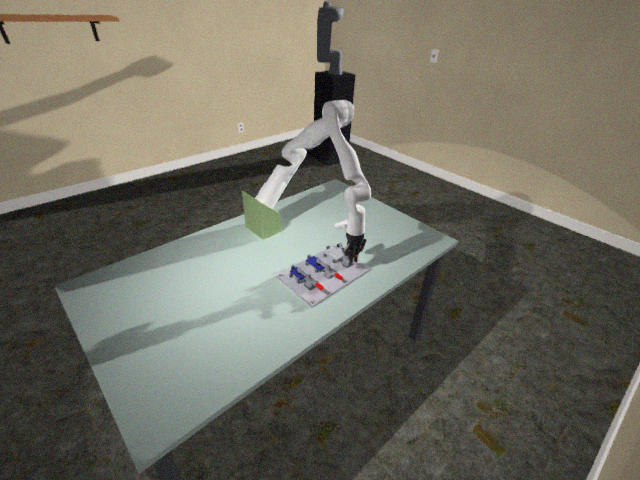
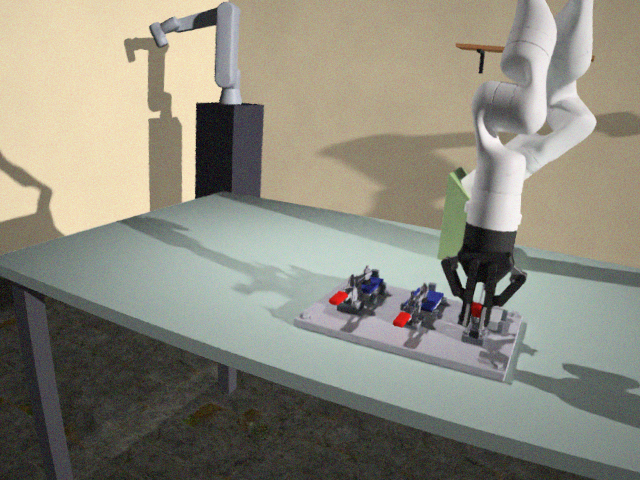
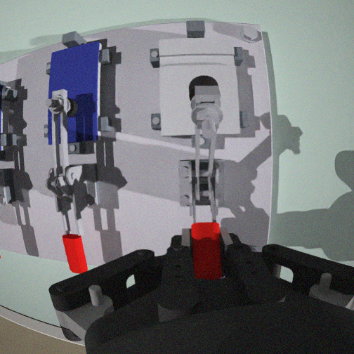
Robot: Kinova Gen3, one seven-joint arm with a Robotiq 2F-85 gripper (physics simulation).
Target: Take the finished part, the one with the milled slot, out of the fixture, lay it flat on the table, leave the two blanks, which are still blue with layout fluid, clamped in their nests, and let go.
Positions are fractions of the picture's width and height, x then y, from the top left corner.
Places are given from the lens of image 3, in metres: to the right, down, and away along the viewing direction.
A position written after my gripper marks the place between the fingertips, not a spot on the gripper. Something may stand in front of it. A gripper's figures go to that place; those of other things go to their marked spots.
my gripper (image 3: 0.57, 0.68): 0.02, 0.05, 0.16
blue blank (image 3: 0.22, 0.20): -0.09, -0.09, 0.17
finished part (image 3: 0.51, 0.17): 0.00, -0.09, 0.17
red handle (image 3: 0.58, 0.72): 0.02, 0.05, 0.13
The marked spots on the finished part and the red handle are 0.14 m apart.
